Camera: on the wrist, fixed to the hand. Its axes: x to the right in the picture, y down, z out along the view.
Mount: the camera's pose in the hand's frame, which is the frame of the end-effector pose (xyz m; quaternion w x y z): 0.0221 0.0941 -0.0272 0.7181 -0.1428 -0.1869 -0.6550
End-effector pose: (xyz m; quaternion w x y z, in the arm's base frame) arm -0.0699 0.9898 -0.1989 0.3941 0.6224 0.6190 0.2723
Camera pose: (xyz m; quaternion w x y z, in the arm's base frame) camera -0.0382 1.0230 -0.1096 0.6659 0.0361 0.7396 -0.0905
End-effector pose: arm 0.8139 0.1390 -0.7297 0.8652 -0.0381 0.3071 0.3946
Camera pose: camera 0.7449 0.2097 -0.7475 0.9317 -0.2783 -0.0225 -0.2324
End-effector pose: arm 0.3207 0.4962 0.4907 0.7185 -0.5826 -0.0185 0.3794
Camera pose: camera 0.2999 0.4895 0.3927 0.6778 -0.4379 -0.5834 -0.0919
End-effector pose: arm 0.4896 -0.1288 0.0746 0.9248 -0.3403 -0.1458 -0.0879
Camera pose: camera 0.5408 -0.0772 0.0053 0.5307 -0.2974 -0.4879 -0.6261
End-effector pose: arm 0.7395 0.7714 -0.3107 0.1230 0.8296 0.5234 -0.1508
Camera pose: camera 0.8370 0.7599 -0.2896 0.2058 0.2072 0.9178 -0.2692
